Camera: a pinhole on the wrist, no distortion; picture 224 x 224 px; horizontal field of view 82.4 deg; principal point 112.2 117.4 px. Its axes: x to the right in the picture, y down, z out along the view. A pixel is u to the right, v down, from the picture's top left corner.
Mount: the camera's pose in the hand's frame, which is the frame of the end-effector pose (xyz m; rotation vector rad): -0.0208 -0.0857 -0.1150 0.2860 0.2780 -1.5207
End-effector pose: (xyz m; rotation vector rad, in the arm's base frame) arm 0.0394 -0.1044 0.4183 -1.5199 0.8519 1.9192
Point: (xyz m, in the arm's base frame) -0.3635 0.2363 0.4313
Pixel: 22.3 145.5
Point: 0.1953 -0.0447 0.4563
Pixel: 163.1 43.9
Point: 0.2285 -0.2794 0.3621
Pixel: behind the camera
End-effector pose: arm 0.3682 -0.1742 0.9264 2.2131 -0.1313 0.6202
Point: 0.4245 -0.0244 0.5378
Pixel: 186.8 76.7
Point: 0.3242 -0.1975 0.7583
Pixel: 63.2 53.1
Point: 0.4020 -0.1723 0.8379
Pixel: 52.5 126.1
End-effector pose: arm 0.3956 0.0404 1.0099 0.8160 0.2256 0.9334
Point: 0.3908 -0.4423 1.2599
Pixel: 29.4 31.6
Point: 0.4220 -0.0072 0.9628
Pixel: 37.5 109.4
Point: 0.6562 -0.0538 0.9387
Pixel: 140.7 156.9
